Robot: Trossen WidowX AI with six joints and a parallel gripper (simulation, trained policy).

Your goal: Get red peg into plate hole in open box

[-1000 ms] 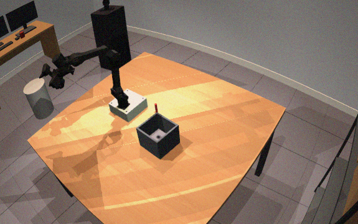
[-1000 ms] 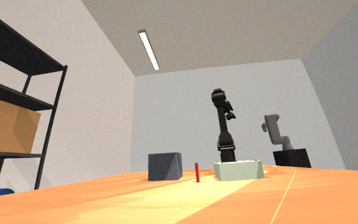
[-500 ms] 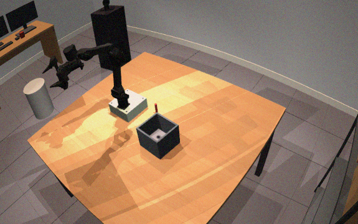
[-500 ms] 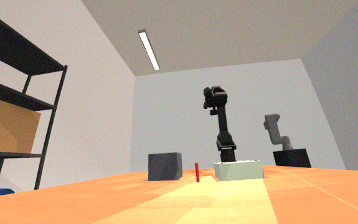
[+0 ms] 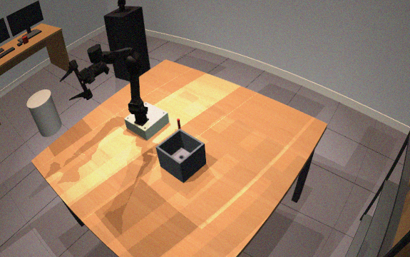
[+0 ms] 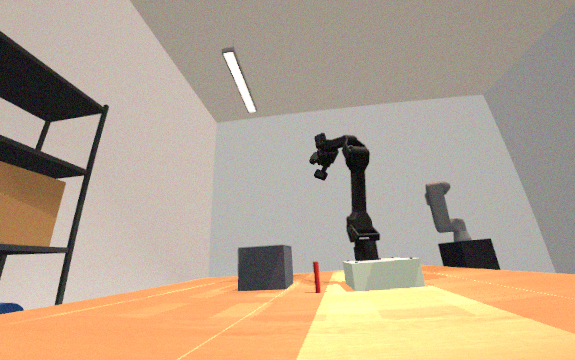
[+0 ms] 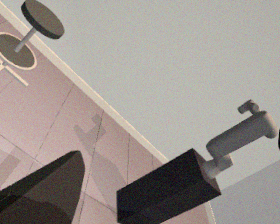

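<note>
The red peg is 51 cm below my gripper tip, 50 cm to the left of it and 19 cm ahead of it. From my gripper tip the other things lie so: pale plate: 50 cm below, 34 cm ahead, 30 cm to the left.
</note>
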